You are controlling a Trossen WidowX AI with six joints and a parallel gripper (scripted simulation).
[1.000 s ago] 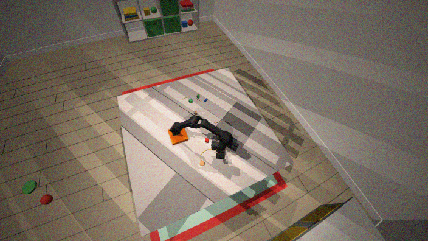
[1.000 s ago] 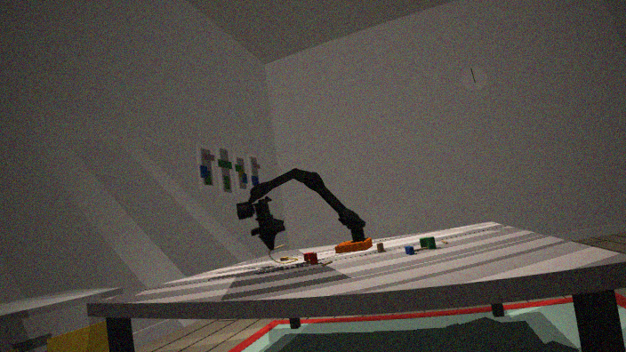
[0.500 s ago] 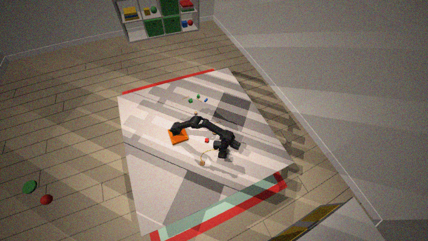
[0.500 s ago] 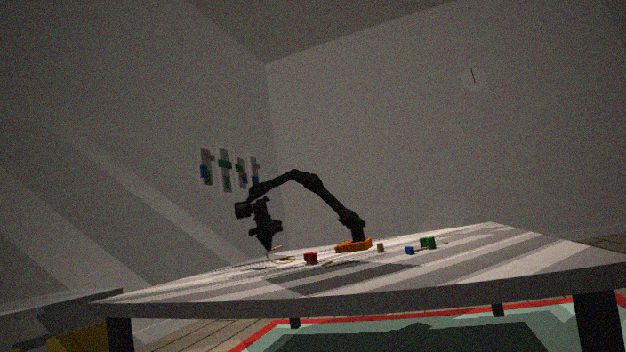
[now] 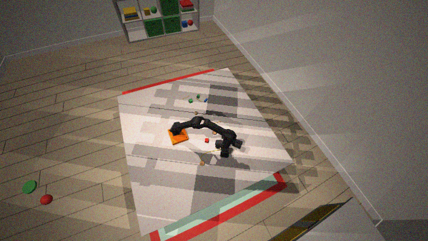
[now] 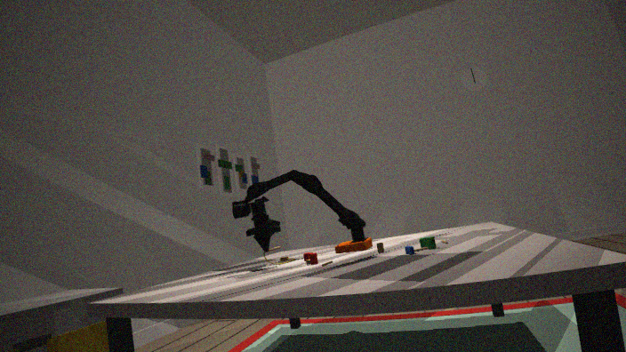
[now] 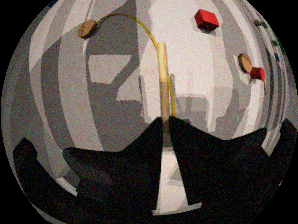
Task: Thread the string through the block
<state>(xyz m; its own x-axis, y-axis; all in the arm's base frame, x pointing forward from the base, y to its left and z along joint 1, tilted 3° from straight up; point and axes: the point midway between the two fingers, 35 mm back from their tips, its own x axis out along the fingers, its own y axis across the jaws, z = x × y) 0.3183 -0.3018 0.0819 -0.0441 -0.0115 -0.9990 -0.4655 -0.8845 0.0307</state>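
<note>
My gripper tip is 9 cm past the red wooden block, 14 cm to the right of it and 5 cm above it. Round my gripper tip: wooden disc (1 cm ahead, 20 cm to the left, 6 cm below); round wooden button (19 cm behind, 3 cm to the right, 6 cm below); loose stick (7 cm ahead, 29 cm to the left, 6 cm below).
</note>
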